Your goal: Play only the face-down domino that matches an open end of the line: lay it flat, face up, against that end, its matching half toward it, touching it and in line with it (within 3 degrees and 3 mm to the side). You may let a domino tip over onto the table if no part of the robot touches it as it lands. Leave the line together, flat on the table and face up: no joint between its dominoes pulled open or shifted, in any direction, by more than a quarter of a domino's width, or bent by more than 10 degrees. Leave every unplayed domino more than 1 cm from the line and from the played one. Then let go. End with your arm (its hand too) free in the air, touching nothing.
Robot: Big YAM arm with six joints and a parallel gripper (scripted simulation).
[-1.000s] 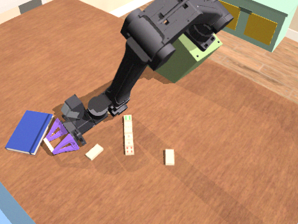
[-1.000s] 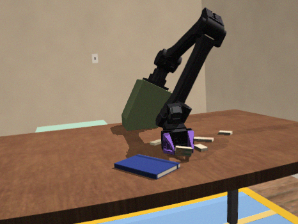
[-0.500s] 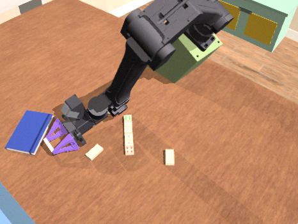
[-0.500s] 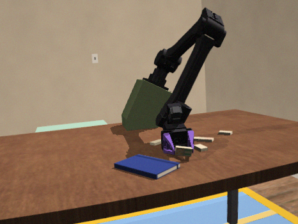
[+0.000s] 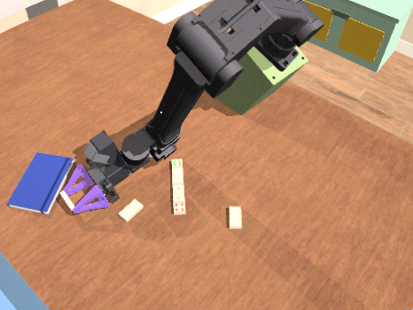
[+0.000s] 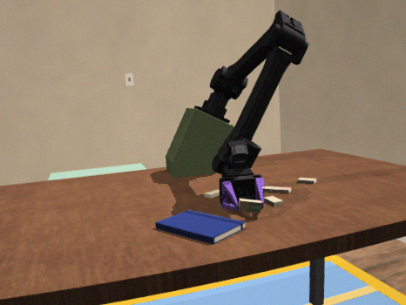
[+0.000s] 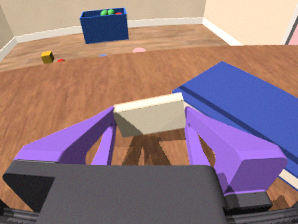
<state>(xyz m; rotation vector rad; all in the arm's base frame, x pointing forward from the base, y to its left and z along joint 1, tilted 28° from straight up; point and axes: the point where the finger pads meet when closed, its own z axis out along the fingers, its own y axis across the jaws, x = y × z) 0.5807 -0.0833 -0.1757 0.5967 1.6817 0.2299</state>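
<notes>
My gripper is now 120 mm to the left of the book and 20 mm above it.
</notes>
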